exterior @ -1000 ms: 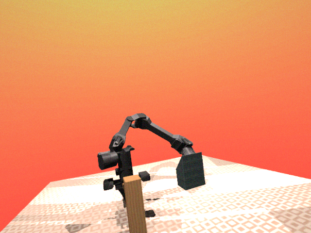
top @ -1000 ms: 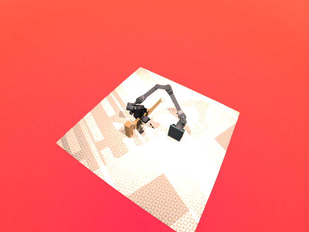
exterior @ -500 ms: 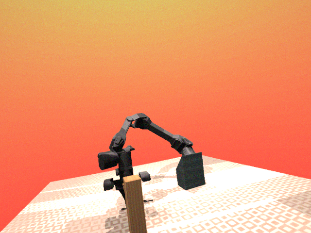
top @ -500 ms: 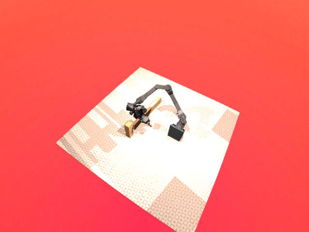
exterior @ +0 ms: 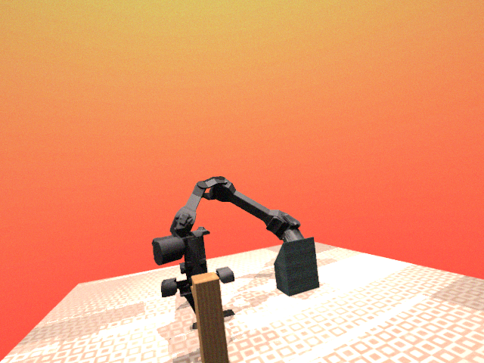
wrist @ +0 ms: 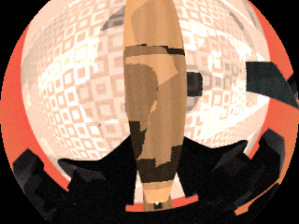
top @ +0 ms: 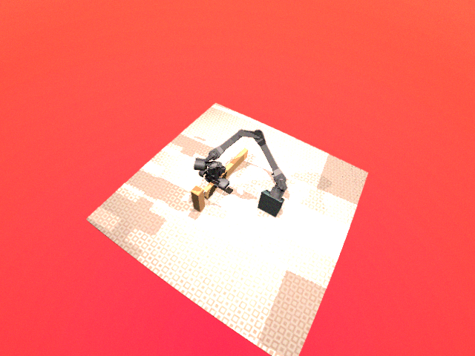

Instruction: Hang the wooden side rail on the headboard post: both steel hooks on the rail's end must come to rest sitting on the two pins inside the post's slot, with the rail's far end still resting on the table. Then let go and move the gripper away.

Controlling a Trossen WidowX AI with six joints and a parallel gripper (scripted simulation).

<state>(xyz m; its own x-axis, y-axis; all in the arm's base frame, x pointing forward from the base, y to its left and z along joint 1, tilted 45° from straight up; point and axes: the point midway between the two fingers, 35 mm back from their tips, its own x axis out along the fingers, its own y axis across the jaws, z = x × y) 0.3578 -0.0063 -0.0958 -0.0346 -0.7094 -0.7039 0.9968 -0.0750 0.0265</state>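
My gripper tip is 14 cm to the right of the wooden headboard post, 4 cm below it and 1 cm short of it.
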